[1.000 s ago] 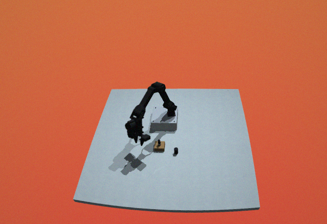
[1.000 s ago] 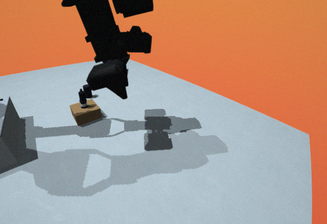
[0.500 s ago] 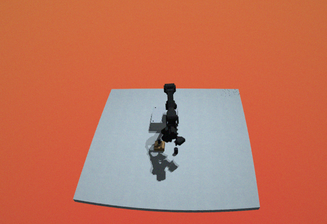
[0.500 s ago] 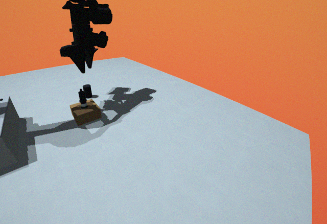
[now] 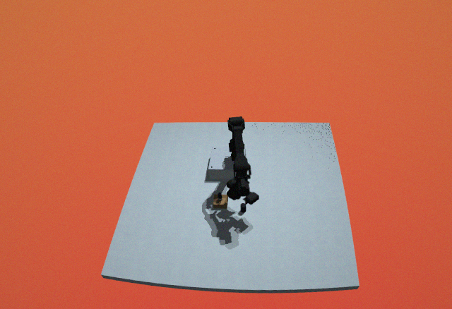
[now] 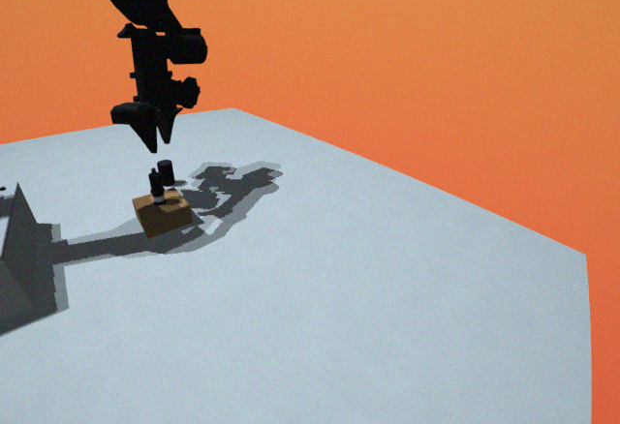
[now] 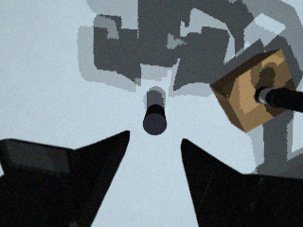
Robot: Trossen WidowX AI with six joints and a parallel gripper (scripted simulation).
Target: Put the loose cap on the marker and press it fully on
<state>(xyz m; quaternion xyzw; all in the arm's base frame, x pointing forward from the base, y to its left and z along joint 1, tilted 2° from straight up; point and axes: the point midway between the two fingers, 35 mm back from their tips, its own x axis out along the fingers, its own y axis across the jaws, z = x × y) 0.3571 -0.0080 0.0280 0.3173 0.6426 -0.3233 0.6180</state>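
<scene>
Now: gripper tip 50 mm above the dark marker cap. From my gripper tip the other things lie so: tan holder block (70 mm behind, 120 mm to the right, 60 mm below).
</scene>
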